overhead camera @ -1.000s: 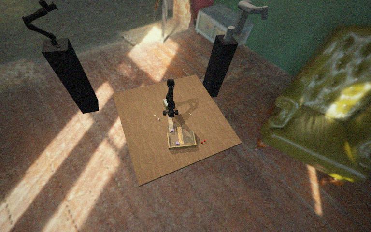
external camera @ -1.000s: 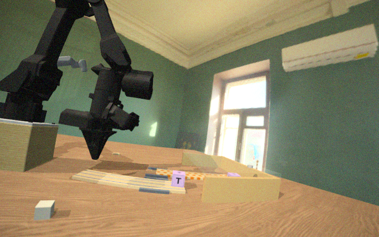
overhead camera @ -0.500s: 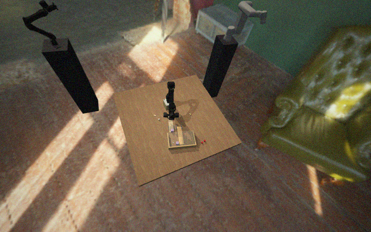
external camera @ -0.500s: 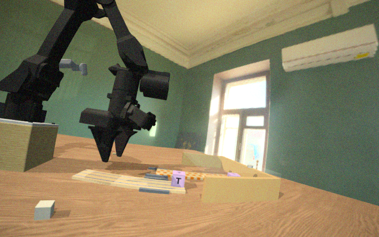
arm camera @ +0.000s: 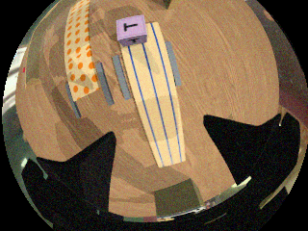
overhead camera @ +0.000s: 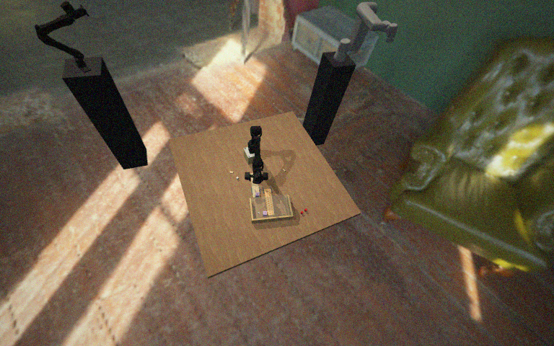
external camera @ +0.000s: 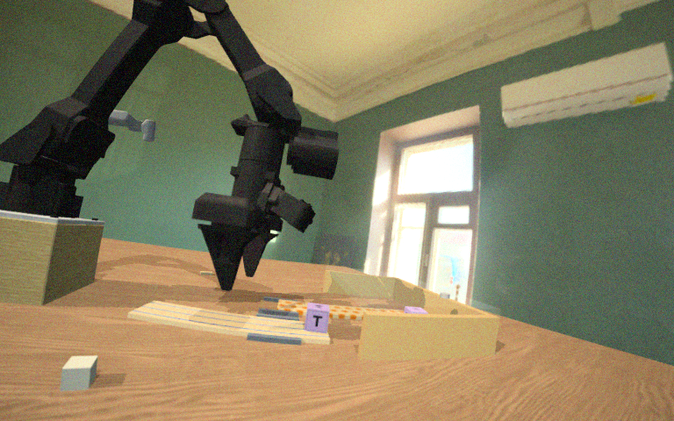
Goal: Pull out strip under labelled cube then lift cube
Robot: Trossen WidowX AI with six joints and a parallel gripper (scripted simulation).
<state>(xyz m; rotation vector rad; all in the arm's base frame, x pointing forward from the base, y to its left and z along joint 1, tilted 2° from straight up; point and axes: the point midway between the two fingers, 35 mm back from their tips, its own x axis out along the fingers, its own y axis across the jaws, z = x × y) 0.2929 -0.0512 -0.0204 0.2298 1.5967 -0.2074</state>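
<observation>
Now: gripper tip 5 cm above the blue-lined strip and 1 cm to the left of it. Round my gripper tip: small grey cube: 13 cm to the right, 10 cm behind, 5 cm below; then orange-dotted strip: 19 cm ahead, 6 cm to the left, 5 cm below.
</observation>
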